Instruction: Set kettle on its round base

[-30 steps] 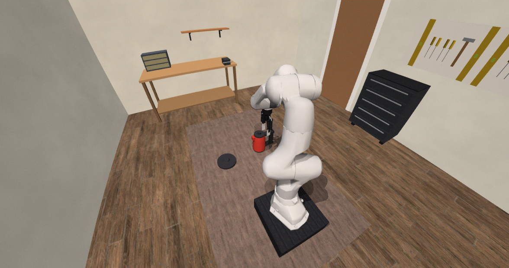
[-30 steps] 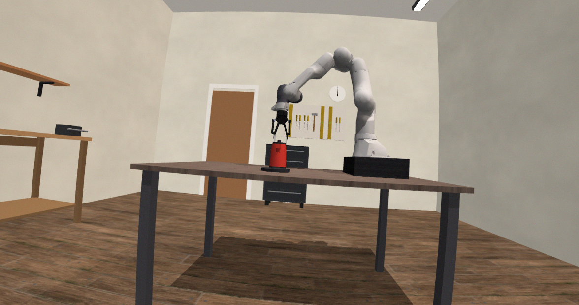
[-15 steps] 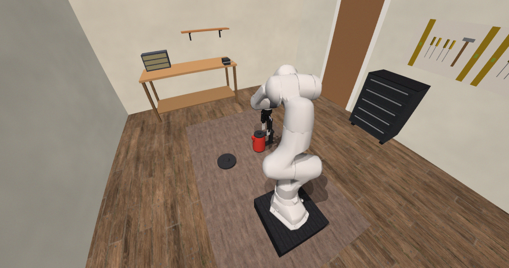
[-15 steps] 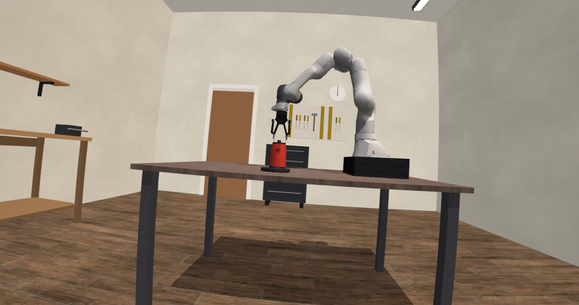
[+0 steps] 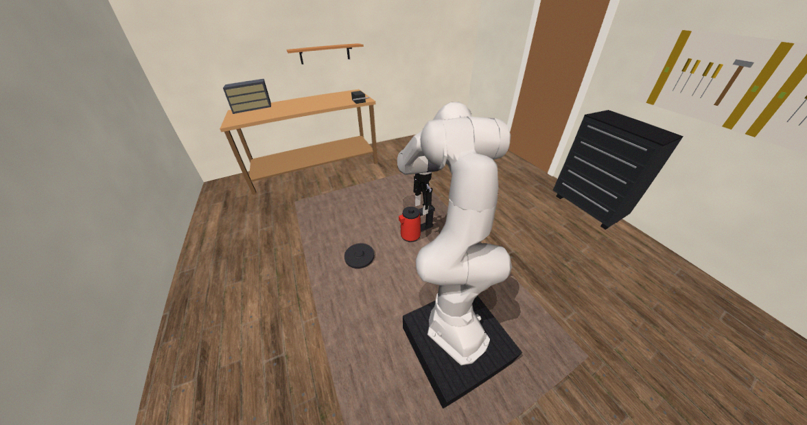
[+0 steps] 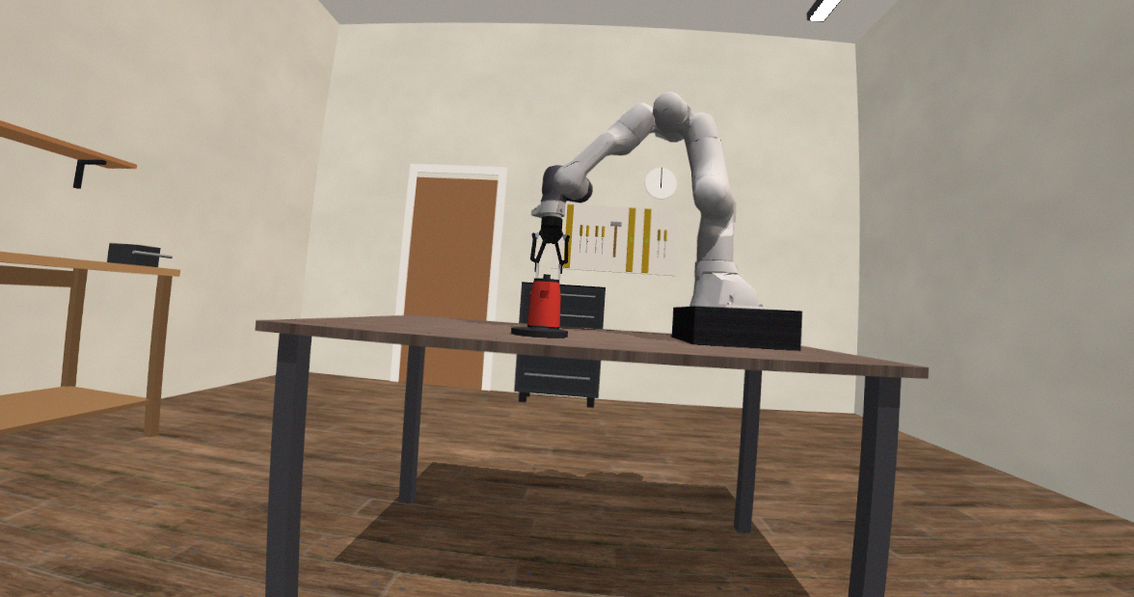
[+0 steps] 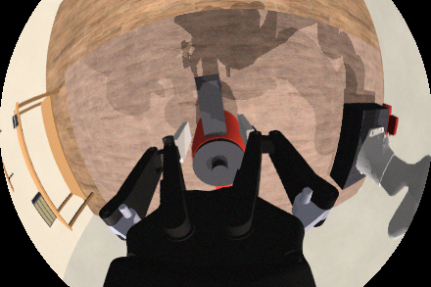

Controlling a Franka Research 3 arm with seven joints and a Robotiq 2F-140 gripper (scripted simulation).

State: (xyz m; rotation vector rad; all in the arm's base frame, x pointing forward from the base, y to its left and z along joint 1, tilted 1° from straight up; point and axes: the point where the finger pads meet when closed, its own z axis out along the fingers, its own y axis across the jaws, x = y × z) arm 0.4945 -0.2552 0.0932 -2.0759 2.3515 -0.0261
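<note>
Right now the kettle is 30 mm to the left of my hand and 100 mm below it. The rest, counted from my hand: round black base 30 mm ahead, 360 mm to the left, 180 mm below.
</note>
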